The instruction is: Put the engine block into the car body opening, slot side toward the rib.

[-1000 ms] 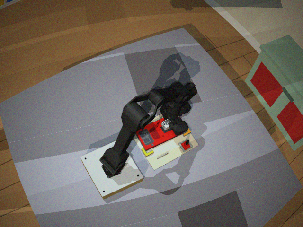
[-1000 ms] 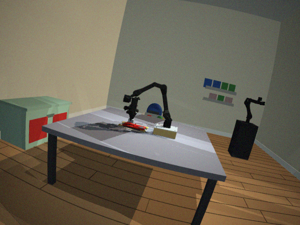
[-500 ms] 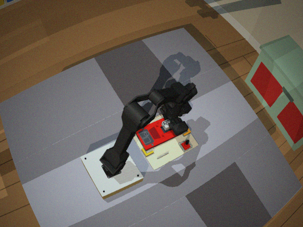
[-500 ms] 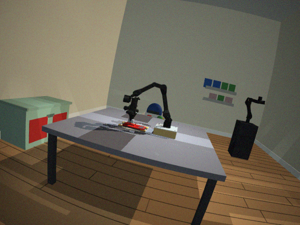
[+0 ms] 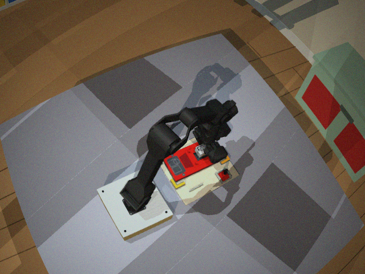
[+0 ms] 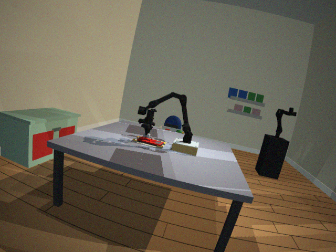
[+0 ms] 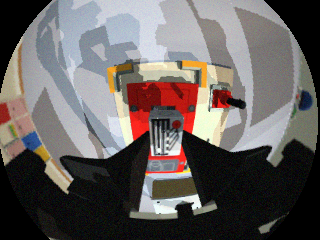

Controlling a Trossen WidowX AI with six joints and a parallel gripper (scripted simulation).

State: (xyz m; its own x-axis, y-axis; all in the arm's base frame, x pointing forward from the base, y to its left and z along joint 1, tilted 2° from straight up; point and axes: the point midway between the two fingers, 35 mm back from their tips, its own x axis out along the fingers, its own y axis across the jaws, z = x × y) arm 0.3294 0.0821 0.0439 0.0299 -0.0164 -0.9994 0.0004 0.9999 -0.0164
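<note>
Right now my gripper tip is 10 mm above the grey engine block. The rest, counted from my gripper tip: grey strip 30 mm behind, 20 mm to the right, 50 mm below.
</note>
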